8 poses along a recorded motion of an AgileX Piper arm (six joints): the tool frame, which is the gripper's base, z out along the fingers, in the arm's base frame.
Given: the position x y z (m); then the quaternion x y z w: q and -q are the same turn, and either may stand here.
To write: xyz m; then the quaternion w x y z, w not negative. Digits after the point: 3 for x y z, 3 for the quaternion.
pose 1, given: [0.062, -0.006, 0.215, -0.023, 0.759, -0.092, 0.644]
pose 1, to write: [0.062, -0.006, 0.215, 0.644, -0.023, 0.759, -0.092]
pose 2, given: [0.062, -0.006, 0.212, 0.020, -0.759, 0.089, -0.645]
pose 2, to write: [0.062, -0.006, 0.212, 0.645, -0.020, 0.759, -0.089]
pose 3, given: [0.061, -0.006, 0.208, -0.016, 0.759, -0.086, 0.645]
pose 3, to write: [0.061, -0.006, 0.208, 0.645, -0.016, 0.759, -0.086]
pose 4, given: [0.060, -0.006, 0.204, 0.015, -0.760, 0.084, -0.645]
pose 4, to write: [0.060, -0.006, 0.204, 0.645, -0.015, 0.760, -0.084]
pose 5, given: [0.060, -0.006, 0.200, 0.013, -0.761, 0.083, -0.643]
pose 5, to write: [0.060, -0.006, 0.200, 0.643, -0.013, 0.761, -0.083]
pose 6, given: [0.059, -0.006, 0.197, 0.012, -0.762, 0.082, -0.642]
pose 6, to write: [0.059, -0.006, 0.197, 0.642, -0.012, 0.762, -0.082]
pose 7, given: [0.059, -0.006, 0.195, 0.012, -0.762, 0.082, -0.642]
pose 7, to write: [0.059, -0.006, 0.195, 0.642, -0.012, 0.762, -0.082]
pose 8, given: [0.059, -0.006, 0.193, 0.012, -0.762, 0.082, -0.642]
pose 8, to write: [0.059, -0.006, 0.193, 0.642, -0.012, 0.762, -0.082]
